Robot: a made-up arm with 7 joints.
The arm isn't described. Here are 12 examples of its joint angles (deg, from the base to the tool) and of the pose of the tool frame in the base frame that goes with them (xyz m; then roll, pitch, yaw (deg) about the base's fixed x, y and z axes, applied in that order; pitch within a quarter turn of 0, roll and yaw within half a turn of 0).
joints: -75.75 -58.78 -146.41 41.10 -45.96 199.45 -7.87
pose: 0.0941 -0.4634 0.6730 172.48 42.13 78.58
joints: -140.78 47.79 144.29 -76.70 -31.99 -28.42 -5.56
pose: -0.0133 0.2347 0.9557 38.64 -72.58 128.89
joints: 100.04 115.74 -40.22 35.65 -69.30 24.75 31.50
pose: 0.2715 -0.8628 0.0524 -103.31 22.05 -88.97
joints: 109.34 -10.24 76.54 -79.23 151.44 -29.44 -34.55
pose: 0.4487 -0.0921 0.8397 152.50 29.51 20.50
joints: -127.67 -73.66 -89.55 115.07 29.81 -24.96 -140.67
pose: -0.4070 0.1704 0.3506 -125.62 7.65 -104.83
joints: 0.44 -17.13 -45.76 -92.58 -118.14 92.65 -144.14
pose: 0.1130 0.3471 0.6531 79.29 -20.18 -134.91
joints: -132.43 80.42 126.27 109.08 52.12 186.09 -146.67
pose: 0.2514 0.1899 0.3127 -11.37 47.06 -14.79
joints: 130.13 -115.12 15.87 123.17 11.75 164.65 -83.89
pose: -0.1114 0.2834 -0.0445 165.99 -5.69 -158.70
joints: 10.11 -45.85 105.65 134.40 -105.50 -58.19 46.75
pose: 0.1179 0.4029 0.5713 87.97 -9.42 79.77
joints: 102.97 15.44 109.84 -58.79 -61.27 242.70 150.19
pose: 0.1559 0.0879 0.8171 155.56 30.47 11.67
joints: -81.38 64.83 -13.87 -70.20 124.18 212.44 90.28
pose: 0.0843 0.5284 0.5122 -40.47 -44.18 56.94
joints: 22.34 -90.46 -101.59 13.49 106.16 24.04 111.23
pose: 0.9243 0.0185 0.2973 -156.89 13.73 -100.22
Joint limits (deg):
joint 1: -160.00..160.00
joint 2: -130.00..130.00
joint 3: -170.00..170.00
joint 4: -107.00..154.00
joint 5: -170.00..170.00
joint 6: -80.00..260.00
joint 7: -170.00..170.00
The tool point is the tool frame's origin. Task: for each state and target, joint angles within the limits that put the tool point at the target. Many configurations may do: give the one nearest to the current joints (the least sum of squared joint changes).
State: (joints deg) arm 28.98 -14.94 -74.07 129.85 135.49 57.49 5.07
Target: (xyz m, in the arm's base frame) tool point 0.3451 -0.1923 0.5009
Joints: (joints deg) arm 29.17 13.62 -62.65 107.02 141.98 59.16 5.07
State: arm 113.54 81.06 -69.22 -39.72 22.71 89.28 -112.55
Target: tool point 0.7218 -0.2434 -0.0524
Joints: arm 156.82 103.74 -58.26 -10.02 37.05 64.69 -112.55
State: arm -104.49 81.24 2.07 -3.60 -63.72 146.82 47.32
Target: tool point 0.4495 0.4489 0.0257
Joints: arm -126.69 99.86 1.70 3.54 -68.21 126.65 47.32
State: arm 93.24 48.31 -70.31 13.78 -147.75 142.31 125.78
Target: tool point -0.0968 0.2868 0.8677
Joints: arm 108.60 -5.50 -59.80 16.15 -148.84 150.40 125.78
